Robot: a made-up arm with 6 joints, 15 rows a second.
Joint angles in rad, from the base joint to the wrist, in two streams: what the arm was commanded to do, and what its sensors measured. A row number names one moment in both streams.
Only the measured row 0 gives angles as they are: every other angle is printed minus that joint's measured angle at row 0.
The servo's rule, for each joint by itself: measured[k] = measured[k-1] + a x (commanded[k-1-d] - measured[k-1]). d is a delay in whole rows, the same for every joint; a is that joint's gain. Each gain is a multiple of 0.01, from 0.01 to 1. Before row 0 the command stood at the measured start. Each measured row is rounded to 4 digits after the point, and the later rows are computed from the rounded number. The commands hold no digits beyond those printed.
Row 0, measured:
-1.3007 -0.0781 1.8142 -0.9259 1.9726 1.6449
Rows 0 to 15, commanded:
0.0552 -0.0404 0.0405 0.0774 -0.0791 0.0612
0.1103 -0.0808 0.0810 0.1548 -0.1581 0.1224
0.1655 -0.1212 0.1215 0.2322 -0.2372 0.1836
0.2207 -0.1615 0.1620 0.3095 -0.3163 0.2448
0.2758 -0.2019 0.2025 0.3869 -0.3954 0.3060
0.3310 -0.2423 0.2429 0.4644 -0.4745 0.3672
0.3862 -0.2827 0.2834 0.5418 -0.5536 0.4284
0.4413 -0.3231 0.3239 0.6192 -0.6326 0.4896
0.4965 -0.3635 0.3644 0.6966 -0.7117 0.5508
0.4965 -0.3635 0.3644 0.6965 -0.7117 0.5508
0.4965 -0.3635 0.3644 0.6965 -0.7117 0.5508
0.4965 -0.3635 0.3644 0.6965 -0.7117 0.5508
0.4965 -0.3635 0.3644 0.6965 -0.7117 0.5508
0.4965 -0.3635 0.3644 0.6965 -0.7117 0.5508
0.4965 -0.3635 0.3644 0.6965 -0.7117 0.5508
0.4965 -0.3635 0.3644 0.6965 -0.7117 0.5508
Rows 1 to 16, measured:
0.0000 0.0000 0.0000 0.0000 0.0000 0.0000
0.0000 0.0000 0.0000 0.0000 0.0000 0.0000
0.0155 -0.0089 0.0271 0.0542 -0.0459 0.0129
0.0420 -0.0247 0.0632 0.1246 -0.1110 0.0359
0.0766 -0.0459 0.1023 0.1999 -0.1842 0.0669
0.1169 -0.0713 0.1423 0.2766 -0.2608 0.1043
0.1614 -0.1000 0.1826 0.3538 -0.3389 0.1467
0.2089 -0.1313 0.2230 0.4312 -0.4175 0.1930
0.2585 -0.1646 0.2635 0.5086 -0.4964 0.2424
0.3097 -0.1995 0.3040 0.5860 -0.5754 0.2943
0.3620 -0.2356 0.3445 0.6634 -0.6545 0.3482
0.3997 -0.2637 0.3578 0.6866 -0.6877 0.3907
0.4268 -0.2857 0.3622 0.6935 -0.7016 0.4243
0.4463 -0.3028 0.3637 0.6956 -0.7075 0.4509
0.4604 -0.3162 0.3642 0.6962 -0.7099 0.4719
0.4705 -0.3266 0.3643 0.6964 -0.7109 0.4885
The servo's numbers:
d 2
a 0.28 0.22 0.67 0.70 0.58 0.21

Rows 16 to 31, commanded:
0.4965 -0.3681 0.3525 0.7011 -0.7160 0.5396
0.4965 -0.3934 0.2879 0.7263 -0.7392 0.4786
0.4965 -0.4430 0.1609 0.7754 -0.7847 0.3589
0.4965 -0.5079 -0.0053 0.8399 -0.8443 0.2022
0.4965 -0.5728 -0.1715 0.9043 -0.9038 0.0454
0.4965 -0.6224 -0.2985 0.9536 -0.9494 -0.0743
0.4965 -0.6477 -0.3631 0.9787 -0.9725 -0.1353
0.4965 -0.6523 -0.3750 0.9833 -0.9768 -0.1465
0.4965 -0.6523 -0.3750 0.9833 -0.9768 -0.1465
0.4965 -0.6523 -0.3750 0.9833 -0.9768 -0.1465
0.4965 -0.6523 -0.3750 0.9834 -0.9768 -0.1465
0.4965 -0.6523 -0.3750 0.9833 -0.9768 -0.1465
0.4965 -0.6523 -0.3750 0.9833 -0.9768 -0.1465
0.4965 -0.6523 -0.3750 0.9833 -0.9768 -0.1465
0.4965 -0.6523 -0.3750 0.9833 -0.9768 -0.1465
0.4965 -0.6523 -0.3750 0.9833 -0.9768 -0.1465
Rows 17 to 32, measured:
0.4778 -0.3347 0.3644 0.6965 -0.7114 0.5016
0.4830 -0.3410 0.3644 0.6965 -0.7116 0.5119
0.4868 -0.3470 0.3564 0.6997 -0.7142 0.5177
0.4895 -0.3572 0.3105 0.7183 -0.7287 0.5095
0.4915 -0.3761 0.2103 0.7583 -0.7612 0.4779
0.4929 -0.4051 0.0658 0.8154 -0.8094 0.4200
0.4939 -0.4420 -0.0932 0.8776 -0.8642 0.3413
0.4946 -0.4817 -0.2308 0.9308 -0.9136 0.2540
0.4951 -0.5182 -0.3194 0.9643 -0.9478 0.1722
0.4955 -0.5477 -0.3567 0.9776 -0.9646 0.1053
0.4958 -0.5707 -0.3690 0.9816 -0.9717 0.0524
0.4960 -0.5887 -0.3730 0.9828 -0.9747 0.0106
0.4961 -0.6027 -0.3743 0.9832 -0.9759 -0.0224
0.4962 -0.6136 -0.3748 0.9833 -0.9764 -0.0485
0.4963 -0.6221 -0.3749 0.9833 -0.9766 -0.0691
0.4964 -0.6287 -0.3750 0.9833 -0.9767 -0.0854

